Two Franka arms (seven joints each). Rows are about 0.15 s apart.
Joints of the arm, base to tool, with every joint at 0 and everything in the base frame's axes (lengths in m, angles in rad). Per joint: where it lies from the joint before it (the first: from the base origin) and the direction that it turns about. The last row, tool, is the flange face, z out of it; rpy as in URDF.
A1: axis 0 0 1 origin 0 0 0.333
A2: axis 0 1 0 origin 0 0 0
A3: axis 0 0 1 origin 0 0 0.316
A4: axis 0 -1 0 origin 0.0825 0 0
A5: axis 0 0 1 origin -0.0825 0 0.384
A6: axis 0 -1 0 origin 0 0 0
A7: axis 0 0 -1 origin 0.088 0 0
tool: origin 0 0 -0.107 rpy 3.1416 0 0
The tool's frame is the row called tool.
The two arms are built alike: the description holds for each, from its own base.
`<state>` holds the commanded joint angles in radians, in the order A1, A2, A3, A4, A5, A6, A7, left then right.
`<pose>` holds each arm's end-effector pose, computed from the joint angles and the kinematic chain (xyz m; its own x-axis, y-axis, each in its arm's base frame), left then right.
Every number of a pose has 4 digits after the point.
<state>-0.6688 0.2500 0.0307 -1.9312 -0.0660 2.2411 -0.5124 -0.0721 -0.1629 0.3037 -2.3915 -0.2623 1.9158 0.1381</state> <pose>0.4918 -0.3682 0.3648 0.9959 -0.0863 0.0288 -0.0881 -0.9937 0.0695 0.4295 0.0820 0.3594 0.9440 0.1570 -0.2900 0.2439 -0.9244 0.2933</pose>
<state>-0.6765 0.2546 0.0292 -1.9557 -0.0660 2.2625 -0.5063 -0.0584 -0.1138 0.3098 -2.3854 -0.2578 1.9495 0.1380</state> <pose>0.4853 -0.3700 0.3529 0.9947 -0.1004 0.0229 -0.1017 -0.9927 0.0648 0.4343 0.0934 0.3423 0.9356 0.1868 -0.2996 0.2712 -0.9236 0.2711</pose>
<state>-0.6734 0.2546 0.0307 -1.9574 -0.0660 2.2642 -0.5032 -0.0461 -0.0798 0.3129 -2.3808 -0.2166 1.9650 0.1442</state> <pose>0.4868 -0.3676 0.3523 0.9948 -0.0989 0.0233 -0.1002 -0.9929 0.0644 0.4350 0.1039 0.3296 0.9319 0.1850 -0.3120 0.2632 -0.9367 0.2307</pose>
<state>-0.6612 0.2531 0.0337 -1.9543 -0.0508 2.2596 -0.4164 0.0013 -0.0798 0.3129 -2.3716 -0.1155 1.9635 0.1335</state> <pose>0.4928 -0.3601 0.3542 0.9832 -0.1792 0.0344 -0.1808 -0.9822 0.0506 0.4295 0.1312 0.3322 0.9290 0.1999 -0.3113 0.2567 -0.9542 0.1534</pose>
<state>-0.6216 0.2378 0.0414 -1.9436 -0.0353 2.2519 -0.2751 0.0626 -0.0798 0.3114 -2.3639 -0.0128 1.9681 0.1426</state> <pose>0.5106 -0.3371 0.3677 0.9580 -0.2798 0.0627 -0.2824 -0.9586 0.0376 0.4210 0.1640 0.3349 0.9289 0.2081 -0.3064 0.2425 -0.9670 0.0784</pose>
